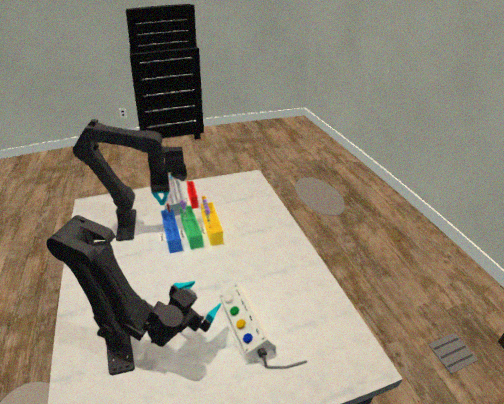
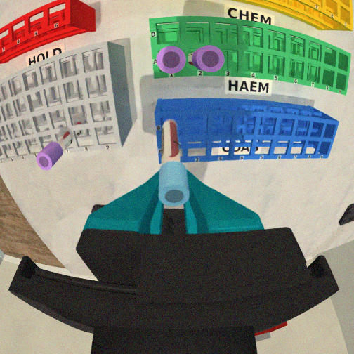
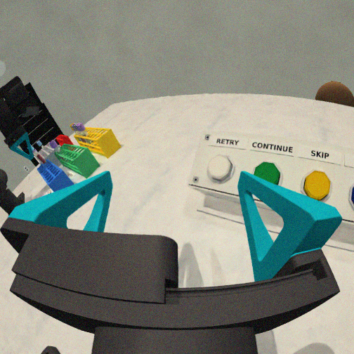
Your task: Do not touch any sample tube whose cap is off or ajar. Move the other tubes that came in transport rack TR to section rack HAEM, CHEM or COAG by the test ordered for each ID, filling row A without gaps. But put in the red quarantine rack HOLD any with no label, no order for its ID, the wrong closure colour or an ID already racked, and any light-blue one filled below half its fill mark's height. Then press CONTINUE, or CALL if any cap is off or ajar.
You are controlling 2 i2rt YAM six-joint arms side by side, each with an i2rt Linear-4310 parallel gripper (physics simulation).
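Places are measured from the left arm's base along level axes (x ahead, y left, z up), in millimetres.
Pixels of known places: left gripper, between the fingertips: (image 1: 162,204); right gripper, between the fingertips: (image 1: 207,293); left arm's base, origin of its link: (image 1: 126,225); right arm's base, origin of its link: (image 1: 119,343).
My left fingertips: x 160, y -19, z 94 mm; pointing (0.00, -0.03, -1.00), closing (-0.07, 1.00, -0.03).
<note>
For each thing: its middle in the pictures, then the offset to it from my left fingertips.
- blue COAG rack, middle of its body: (image 1: 171,229) 23 mm ahead, 84 mm right, 66 mm down
- green HAEM rack, middle of its body: (image 1: 191,226) 100 mm ahead, 77 mm right, 66 mm down
- button box, middle of its body: (image 1: 245,320) 218 mm ahead, 564 mm right, 52 mm down
- yellow CHEM rack, middle of its body: (image 1: 211,222) 180 mm ahead, 69 mm right, 66 mm down
- green CONTINUE button, middle of its body: (image 1: 234,311) 192 mm ahead, 544 mm right, 30 mm down
My left gripper (image 1: 161,199) (image 2: 173,177) is shut on a light-blue-capped tube (image 2: 173,181), whose lower end points at the left end of the blue COAG rack (image 1: 172,235) (image 2: 210,111); whether it is in a slot cannot be told. Two purple-capped tubes (image 2: 171,59) (image 2: 208,59) stand in row A, slots 1 and 2, of the green HAEM rack (image 1: 194,239) (image 2: 154,42). Another purple-capped tube (image 2: 50,155) stands in the grey transport rack (image 2: 120,92). My right gripper (image 1: 206,295) (image 3: 174,178) is open and empty beside the button box (image 1: 248,316) (image 3: 200,165). Tube labels are not readable.
The red HOLD rack (image 1: 193,195) (image 2: 82,17) is behind the grey rack. The yellow CHEM rack (image 1: 216,235) (image 3: 112,145) stands beyond the green rack and shows purple at its far end. The green CONTINUE button (image 1: 234,310) (image 3: 267,173) is between RETRY and SKIP.
</note>
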